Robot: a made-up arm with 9 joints. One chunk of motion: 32 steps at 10 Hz.
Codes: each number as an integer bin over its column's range. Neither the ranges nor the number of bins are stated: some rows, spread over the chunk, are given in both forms.
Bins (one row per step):
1: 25 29 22 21 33 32 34 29 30
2: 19 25 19 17 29 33 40 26 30
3: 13 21 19 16 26 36 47 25 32
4: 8 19 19 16 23 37 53 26 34
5: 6 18 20 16 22 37 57 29 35
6: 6 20 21 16 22 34 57 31 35
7: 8 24 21 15 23 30 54 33 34
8: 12 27 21 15 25 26 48 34 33
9: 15 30 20 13 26 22 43 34 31
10: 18 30 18 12 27 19 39 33 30
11: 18 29 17 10 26 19 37 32 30
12: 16 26 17 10 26 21 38 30 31
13: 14 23 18 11 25 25 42 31 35
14: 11 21 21 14 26 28 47 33 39
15: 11 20 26 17 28 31 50 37 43
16: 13 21 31 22 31 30 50 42 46
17: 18 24 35 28 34 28 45 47 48
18: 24 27 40 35 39 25 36 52 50
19: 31 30 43 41 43 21 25 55 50
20: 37 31 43 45 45 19 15 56 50
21: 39 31 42 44 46 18 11 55 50
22: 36 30 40 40 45 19 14 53 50
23: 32 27 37 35 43 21 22 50 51
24: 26 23 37 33 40 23 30 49 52
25: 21 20 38 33 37 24 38 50 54
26: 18 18 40 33 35 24 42 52 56
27: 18 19 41 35 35 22 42 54 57
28: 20 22 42 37 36 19 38 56 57
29: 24 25 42 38 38 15 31 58 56
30: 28 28 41 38 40 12 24 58 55
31: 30 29 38 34 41 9 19 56 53
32: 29 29 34 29 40 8 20 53 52
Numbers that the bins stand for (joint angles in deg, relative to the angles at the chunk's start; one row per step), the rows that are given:
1: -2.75 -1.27 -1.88 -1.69 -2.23 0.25 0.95 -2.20 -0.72
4: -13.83 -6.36 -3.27 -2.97 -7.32 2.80 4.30 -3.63 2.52
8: -11.23 -2.29 -2.34 -3.22 -6.30 -2.80 3.41 0.18 1.71
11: -7.31 -1.27 -4.19 -4.50 -5.79 -6.37 1.47 -0.77 -0.72
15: -11.88 -5.85 -0.04 -2.71 -4.78 -0.25 3.77 1.61 9.82
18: -3.40 -2.29 6.42 1.88 0.82 -3.31 1.30 8.77 15.50
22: 4.42 -0.76 6.42 3.16 3.88 -6.37 -2.58 9.25 15.50
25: -5.36 -5.85 5.50 1.37 -0.20 -3.82 1.65 7.82 18.74
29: -3.40 -3.31 7.34 2.65 0.31 -8.40 0.42 11.63 20.36
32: -0.14 -1.27 3.65 0.35 1.33 -11.97 -1.52 9.25 17.12
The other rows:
2: -6.66 -3.31 -3.27 -2.71 -4.27 0.76 2.00 -3.63 -0.72
3: -10.57 -5.34 -3.27 -2.97 -5.79 2.29 3.24 -4.11 0.90
5: -15.14 -6.87 -2.80 -2.97 -7.83 2.80 5.00 -2.20 3.33
6: -15.14 -5.85 -2.34 -2.97 -7.83 1.27 5.00 -1.25 3.33
7: -13.83 -3.82 -2.34 -3.22 -7.32 -0.76 4.47 -0.29 2.52
9: -9.27 -0.76 -2.80 -3.73 -5.79 -4.84 2.53 0.18 0.09
10: -7.31 -0.76 -3.73 -3.99 -5.29 -6.37 1.83 -0.29 -0.72
12: -8.62 -2.80 -4.19 -4.50 -5.79 -5.35 1.65 -1.73 0.09
13: -9.92 -4.32 -3.73 -4.24 -6.30 -3.31 2.36 -1.25 3.33
14: -11.88 -5.34 -2.34 -3.48 -5.79 -1.78 3.24 -0.29 6.58
16: -10.57 -5.34 2.27 -1.43 -3.25 -0.76 3.77 4.00 12.25
17: -7.31 -3.82 4.11 0.10 -1.72 -1.78 2.89 6.39 13.88
19: 1.16 -0.76 7.80 3.41 2.86 -5.35 -0.64 10.20 15.50
20: 5.08 -0.25 7.80 4.44 3.88 -6.37 -2.40 10.68 15.50
21: 6.38 -0.25 7.34 4.18 4.39 -6.87 -3.11 10.20 15.50
23: 1.82 -2.29 5.04 1.88 2.86 -5.35 -1.17 7.82 16.31
24: -2.10 -4.32 5.04 1.37 1.33 -4.33 0.24 7.34 17.12
26: -7.31 -6.87 6.42 1.37 -1.21 -3.82 2.36 8.77 20.36
27: -7.31 -6.36 6.88 1.88 -1.21 -4.84 2.36 9.73 21.17
28: -6.01 -4.83 7.34 2.39 -0.70 -6.37 1.65 10.68 21.17
30: -0.79 -1.78 6.88 2.65 1.33 -9.93 -0.82 11.63 19.55
31: 0.51 -1.27 5.50 1.63 1.84 -11.46 -1.70 10.68 17.93

